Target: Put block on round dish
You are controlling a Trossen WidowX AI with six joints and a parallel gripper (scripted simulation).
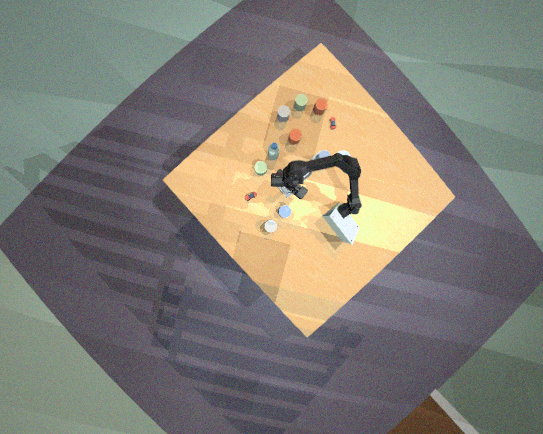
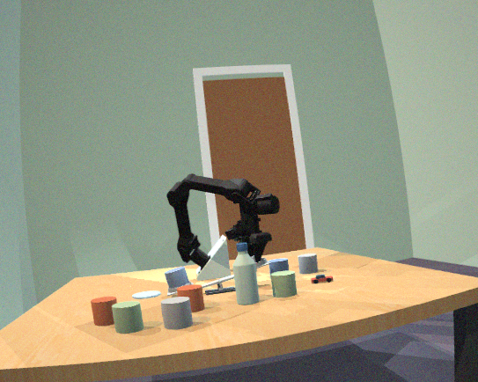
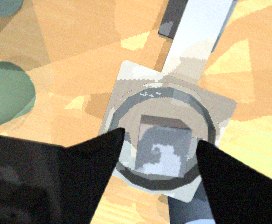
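My gripper tip is 38 cm to the left of the pale round dish, 8 cm above it and 5 cm past it. Also, from my gripper tip: bottle (21 cm ahead, 5 cm to the right, 3 cm above); small balance (12 cm to the right, 6 cm below, 1 cm ahead); cup (11 cm to the left, 10 cm behind, 4 cm below).
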